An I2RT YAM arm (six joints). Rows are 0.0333 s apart.
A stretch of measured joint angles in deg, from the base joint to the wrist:
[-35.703, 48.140, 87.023, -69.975, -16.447, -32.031]
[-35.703, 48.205, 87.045, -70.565, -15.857, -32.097]
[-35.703, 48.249, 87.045, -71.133, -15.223, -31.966]
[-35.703, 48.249, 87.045, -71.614, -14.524, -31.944]
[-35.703, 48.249, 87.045, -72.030, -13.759, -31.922]
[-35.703, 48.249, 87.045, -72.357, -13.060, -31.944]
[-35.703, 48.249, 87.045, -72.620, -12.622, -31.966]
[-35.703, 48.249, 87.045, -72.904, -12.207, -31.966]
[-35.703, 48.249, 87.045, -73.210, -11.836, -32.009]
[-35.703, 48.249, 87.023, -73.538, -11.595, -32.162]
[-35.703, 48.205, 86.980, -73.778, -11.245, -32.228]
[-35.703, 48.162, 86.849, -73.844, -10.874, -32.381]
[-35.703, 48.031, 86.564, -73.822, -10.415, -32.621]
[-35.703, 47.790, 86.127, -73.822, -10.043, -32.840]
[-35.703, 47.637, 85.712, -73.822, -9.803, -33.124]
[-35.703, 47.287, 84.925, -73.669, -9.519, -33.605]
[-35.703, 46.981, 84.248, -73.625, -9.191, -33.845]
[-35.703, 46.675, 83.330, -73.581, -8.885, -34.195]
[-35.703, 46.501, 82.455, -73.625, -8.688, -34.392]
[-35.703, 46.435, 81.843, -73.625, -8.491, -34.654]
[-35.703, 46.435, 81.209, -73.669, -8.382, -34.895]
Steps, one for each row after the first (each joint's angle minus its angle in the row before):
[0.000, 0.065, 0.022, -0.590, 0.590, -0.066]
[0.000, 0.044, 0.000, -0.568, 0.634, 0.131]
[0.000, 0.000, 0.000, -0.481, 0.699, 0.022]
[0.000, 0.000, 0.000, -0.416, 0.765, 0.022]
[0.000, 0.000, 0.000, -0.327, 0.699, -0.022]
[0.000, 0.000, 0.000, -0.263, 0.438, -0.022]
[0.000, 0.000, 0.000, -0.284, 0.415, 0.000]
[0.000, 0.000, 0.000, -0.306, 0.371, -0.043]
[0.000, 0.000, -0.022, -0.328, 0.241, -0.153]
[0.000, -0.044, -0.043, -0.240, 0.350, -0.066]
[0.000, -0.043, -0.131, -0.066, 0.371, -0.153]
[0.000, -0.131, -0.285, 0.022, 0.459, -0.240]
[0.000, -0.241, -0.437, 0.000, 0.372, -0.219]
[0.000, -0.153, -0.415, 0.000, 0.240, -0.284]
[0.000, -0.350, -0.787, 0.153, 0.284, -0.481]
[0.000, -0.306, -0.677, 0.044, 0.328, -0.240]
[0.000, -0.306, -0.918, 0.044, 0.306, -0.350]
[0.000, -0.174, -0.875, -0.044, 0.197, -0.197]
[0.000, -0.066, -0.612, 0.000, 0.197, -0.262]
[0.000, 0.000, -0.634, -0.044, 0.109, -0.241]

